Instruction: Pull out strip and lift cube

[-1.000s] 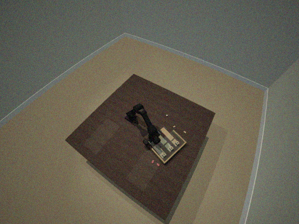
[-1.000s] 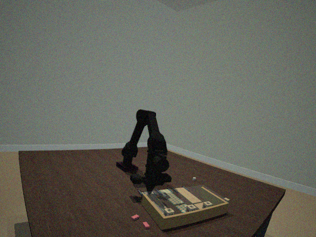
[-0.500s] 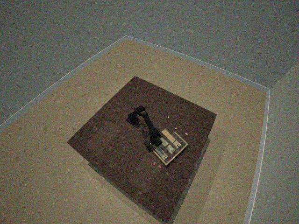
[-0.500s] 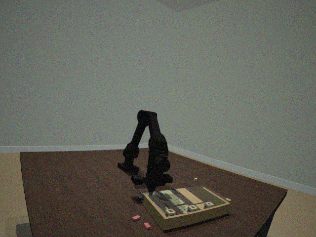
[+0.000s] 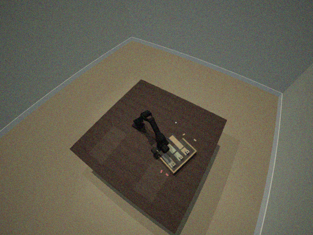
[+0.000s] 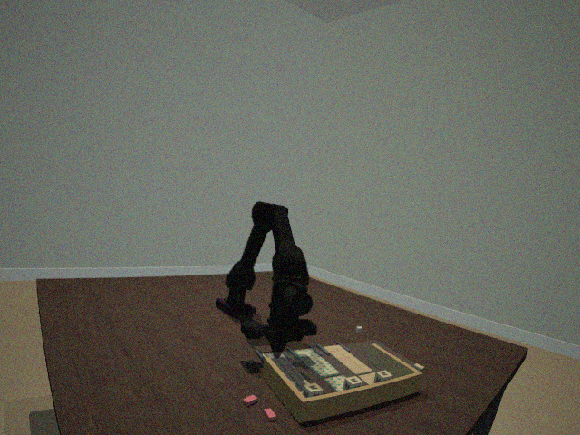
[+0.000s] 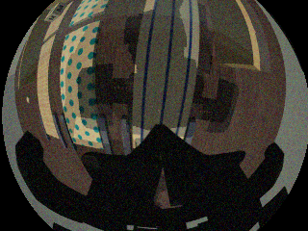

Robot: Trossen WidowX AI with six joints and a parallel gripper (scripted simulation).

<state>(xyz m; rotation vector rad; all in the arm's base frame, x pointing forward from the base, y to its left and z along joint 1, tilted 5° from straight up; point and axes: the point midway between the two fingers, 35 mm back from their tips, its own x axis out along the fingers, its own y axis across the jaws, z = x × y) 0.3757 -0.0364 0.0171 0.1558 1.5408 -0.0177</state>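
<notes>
Right now my gripper tip is 50 mm short of the teal-dotted strip and 90 mm to the right of it.
</notes>
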